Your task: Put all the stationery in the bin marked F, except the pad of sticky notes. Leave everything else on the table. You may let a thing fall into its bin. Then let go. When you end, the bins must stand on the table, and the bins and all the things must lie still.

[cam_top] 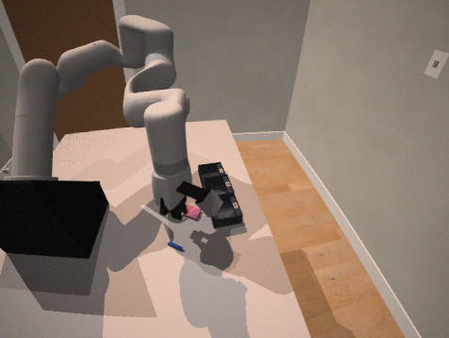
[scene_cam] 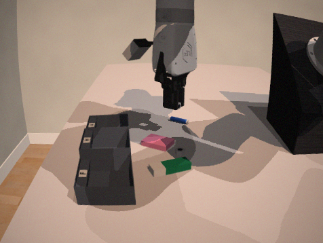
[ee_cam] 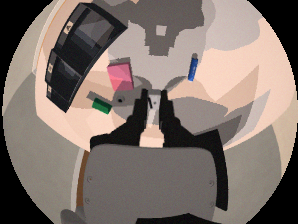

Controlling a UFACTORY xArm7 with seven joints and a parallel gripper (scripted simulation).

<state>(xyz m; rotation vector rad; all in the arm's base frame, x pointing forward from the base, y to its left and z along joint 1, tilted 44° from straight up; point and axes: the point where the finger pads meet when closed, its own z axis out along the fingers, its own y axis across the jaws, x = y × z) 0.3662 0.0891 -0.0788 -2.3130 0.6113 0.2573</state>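
The green-and-white eraser is 15 cm to the left of my hand, 7 cm below it and 1 cm ahead of it. The rest, counted from my hand: pink sticky-note pad (7 cm below, 5 cm to the left, 3 cm ahead); silver pencil sharpener (1 cm below); blue pen (7 cm below, 6 cm to the right, 1 cm behind).
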